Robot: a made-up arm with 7 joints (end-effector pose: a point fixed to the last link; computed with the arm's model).
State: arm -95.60 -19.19 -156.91 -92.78 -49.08 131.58 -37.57
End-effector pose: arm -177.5 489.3 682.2 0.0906 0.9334 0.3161 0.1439
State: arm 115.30 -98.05 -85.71 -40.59 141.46 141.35 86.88
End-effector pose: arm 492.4 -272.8 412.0 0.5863 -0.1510 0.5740 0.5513
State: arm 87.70 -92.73 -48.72 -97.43 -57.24 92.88 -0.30
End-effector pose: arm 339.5 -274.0 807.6 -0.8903 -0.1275 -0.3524 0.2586
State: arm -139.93 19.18 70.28 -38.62 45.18 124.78 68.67
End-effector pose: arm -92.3 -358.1 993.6 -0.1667 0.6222 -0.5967 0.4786
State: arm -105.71 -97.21 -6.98 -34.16 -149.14 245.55 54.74
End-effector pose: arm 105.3 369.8 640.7 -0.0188 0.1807 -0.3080 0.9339
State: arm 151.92 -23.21 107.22 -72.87 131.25 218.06 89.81
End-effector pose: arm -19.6 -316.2 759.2 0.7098 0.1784 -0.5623 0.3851
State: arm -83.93 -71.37 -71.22 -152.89 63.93 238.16 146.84
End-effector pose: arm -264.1 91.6 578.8 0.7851 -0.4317 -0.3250 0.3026
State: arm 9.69 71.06 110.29 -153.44 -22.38 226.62 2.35
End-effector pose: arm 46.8 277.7 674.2 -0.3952 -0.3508 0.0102 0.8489
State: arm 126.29 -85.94 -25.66 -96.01 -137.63 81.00 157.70
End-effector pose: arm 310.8 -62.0 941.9 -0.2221 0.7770 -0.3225 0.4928
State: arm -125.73 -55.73 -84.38 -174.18 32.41 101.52 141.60
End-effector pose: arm -231.9 49.5 452.7 0.6147 0.1351 0.1649 0.7594
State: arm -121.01 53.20 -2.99 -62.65 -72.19 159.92 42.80
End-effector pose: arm -213.6 -513.3 507.9 0.5324 -0.6791 -0.0387 0.5038
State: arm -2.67 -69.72 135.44 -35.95 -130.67 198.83 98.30
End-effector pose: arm -447.0 137.0 427.7 0.3479 -0.7686 -0.4035 0.3542
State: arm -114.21 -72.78 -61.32 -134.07 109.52 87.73 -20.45
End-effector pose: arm -334.3 115.1 702.6 -0.1189 0.0705 -0.9893 0.0463
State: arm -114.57 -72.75 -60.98 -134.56 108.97 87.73 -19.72
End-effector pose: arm -332.2 113.5 703.0 -0.1208 0.0784 -0.9881 0.0540
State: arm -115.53 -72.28 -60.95 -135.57 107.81 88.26 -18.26
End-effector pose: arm -330.0 112.3 698.6 -0.1134 0.0973 -0.9866 0.0658
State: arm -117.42 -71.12 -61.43 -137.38 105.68 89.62 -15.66
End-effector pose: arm -327.4 112.3 686.4 -0.0899 0.1323 -0.9835 0.0841
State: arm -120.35 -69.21 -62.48 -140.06 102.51 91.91 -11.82
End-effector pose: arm -323.5 115.1 665.3 -0.0456 0.1812 -0.9764 0.1087
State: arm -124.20 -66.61 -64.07 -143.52 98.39 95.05 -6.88
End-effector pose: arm -316.8 121.9 636.1 0.0213 0.2362 -0.9616 0.1384
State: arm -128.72 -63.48 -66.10 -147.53 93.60 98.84 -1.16
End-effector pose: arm -305.3 133.2 601.2 0.1084 0.2863 -0.9366 0.1704
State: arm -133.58 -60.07 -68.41 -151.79 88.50 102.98 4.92
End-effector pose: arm -287.9 148.0 564.6 0.2075 0.3217 -0.9015 0.2017
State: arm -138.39 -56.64 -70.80 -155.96 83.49 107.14 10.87
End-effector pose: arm -265.3 163.5 530.5 0.3073 0.3382 -0.8594 0.2294
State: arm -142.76 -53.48 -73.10 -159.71 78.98 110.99 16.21
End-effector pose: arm -240.3 177.2 501.8 0.3968 0.3371 -0.8159 0.2516
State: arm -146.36 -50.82 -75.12 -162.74 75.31 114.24 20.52
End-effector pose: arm -216.7 187.7 480.1 0.4682 0.3253 -0.7770 0.2670
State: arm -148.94 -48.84 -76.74 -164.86 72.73 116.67 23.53
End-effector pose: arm -197.9 194.8 465.5 0.5182 0.3102 -0.7478 0.2759
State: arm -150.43 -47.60 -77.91 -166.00 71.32 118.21 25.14
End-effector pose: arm -185.9 199.3 456.9 0.5477 0.2977 -0.7306 0.2787
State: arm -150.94 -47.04 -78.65 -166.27 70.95 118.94 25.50
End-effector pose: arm -180.5 202.2 452.9 0.5602 0.2905 -0.7248 0.2764
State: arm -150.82 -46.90 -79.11 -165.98 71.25 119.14 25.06
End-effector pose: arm -179.6 204.2 451.7 0.5624 0.2872 -0.7265 0.2710
